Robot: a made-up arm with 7 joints. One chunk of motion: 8 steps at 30 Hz.
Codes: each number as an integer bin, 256 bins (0 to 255) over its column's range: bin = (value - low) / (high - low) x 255, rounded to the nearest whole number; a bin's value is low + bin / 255 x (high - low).
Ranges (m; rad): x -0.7..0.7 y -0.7..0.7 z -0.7..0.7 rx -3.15..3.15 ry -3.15..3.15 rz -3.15..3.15
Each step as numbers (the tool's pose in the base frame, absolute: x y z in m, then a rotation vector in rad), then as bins.
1 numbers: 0.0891 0.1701 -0.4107 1.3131 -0.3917 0.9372
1 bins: 144 158 53 181 112 165
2 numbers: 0.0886 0.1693 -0.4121 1.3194 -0.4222 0.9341
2 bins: 144 158 52 181 110 165
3 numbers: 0.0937 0.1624 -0.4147 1.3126 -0.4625 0.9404
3 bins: 145 157 52 181 109 166
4 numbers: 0.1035 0.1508 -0.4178 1.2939 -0.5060 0.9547
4 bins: 146 155 51 180 107 166
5 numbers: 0.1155 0.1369 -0.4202 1.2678 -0.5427 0.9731
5 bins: 149 152 51 179 106 167
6 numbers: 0.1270 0.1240 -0.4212 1.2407 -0.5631 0.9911
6 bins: 151 150 51 178 105 168
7 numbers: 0.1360 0.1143 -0.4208 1.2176 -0.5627 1.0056
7 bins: 152 148 51 177 105 168
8 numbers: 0.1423 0.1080 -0.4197 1.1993 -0.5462 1.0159
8 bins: 153 147 51 176 105 169
